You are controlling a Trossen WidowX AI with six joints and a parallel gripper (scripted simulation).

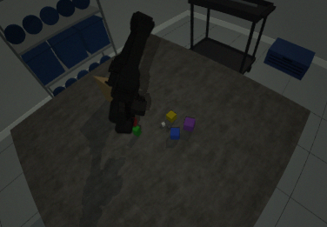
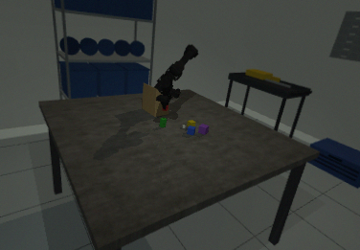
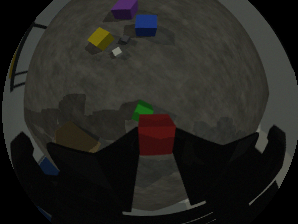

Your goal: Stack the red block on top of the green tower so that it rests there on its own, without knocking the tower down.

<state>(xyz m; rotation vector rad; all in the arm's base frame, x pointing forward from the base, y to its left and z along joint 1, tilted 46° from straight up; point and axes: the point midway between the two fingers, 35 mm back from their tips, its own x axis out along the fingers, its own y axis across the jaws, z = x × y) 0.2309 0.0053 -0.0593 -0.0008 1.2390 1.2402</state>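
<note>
Right now my gripper tip is 13 cm to the right of the tiny white piece, 12 cm above it and 3 cm short of it. From my gripper tip the other things lie so: red block: 1 cm above; yellow block: 18 cm to the left, 11 cm below, 3 cm ahead; blue block: 13 cm to the left, 12 cm ahead, 11 cm below.
</note>
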